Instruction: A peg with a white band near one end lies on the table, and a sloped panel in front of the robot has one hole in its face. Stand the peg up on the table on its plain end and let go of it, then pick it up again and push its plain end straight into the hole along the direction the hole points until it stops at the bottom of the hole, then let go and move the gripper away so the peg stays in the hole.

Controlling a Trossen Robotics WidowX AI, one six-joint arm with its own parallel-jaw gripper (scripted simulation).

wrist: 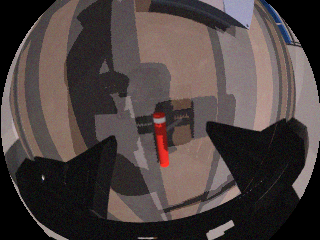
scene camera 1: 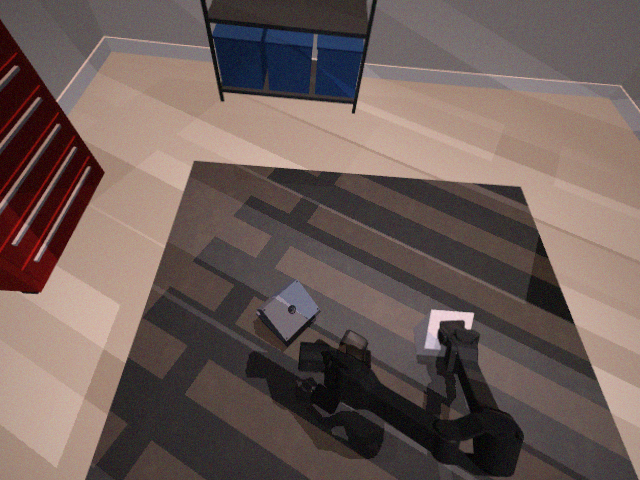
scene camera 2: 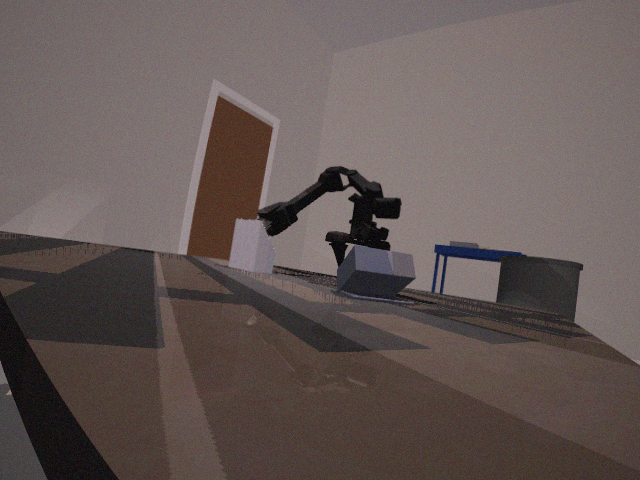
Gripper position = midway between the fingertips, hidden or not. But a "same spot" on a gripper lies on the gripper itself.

My gripper shows in the wrist view, in scene camera 1 (336,375) and in scene camera 2. The same spot on my gripper: (scene camera 2: 339,248) is (wrist: 247,165).
